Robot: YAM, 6 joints.
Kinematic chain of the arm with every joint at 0, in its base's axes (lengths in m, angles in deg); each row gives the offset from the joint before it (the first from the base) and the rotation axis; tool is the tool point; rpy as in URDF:
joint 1: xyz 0 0 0.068 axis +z
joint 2: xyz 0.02 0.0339 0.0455 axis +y
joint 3: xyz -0.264 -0.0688 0 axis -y
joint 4: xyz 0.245 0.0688 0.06 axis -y
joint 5: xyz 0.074 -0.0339 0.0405 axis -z
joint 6: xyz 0.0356 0 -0.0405 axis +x
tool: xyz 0 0 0 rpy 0 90 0
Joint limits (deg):
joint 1: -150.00..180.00
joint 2: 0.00..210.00
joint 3: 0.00..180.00
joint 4: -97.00..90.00
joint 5: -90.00..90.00
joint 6: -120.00..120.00
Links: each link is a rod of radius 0.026 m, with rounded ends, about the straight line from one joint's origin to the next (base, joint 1, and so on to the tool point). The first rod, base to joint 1, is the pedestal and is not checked.
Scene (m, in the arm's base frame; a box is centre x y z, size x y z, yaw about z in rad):
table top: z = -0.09
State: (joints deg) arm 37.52 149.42 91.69 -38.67 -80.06 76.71
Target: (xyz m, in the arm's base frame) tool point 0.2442 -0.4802 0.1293
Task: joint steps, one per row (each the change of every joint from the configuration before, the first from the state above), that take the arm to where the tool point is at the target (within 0.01 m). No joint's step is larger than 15 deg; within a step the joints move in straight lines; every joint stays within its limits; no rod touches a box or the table.
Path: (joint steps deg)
1: -14.89 -0.30 4.00 1.94 0.79 0.00
2: -14.89 -0.31 3.99 1.94 0.79 0.00
3: -14.88 -0.30 4.00 1.95 0.79 0.00
4: -14.89 -0.31 4.00 1.94 0.80 0.00
5: -14.89 -0.30 3.99 1.94 0.79 0.00
6: -14.89 -0.30 4.00 1.94 0.79 0.00
7: -14.89 -0.31 4.00 1.94 0.79 0.00

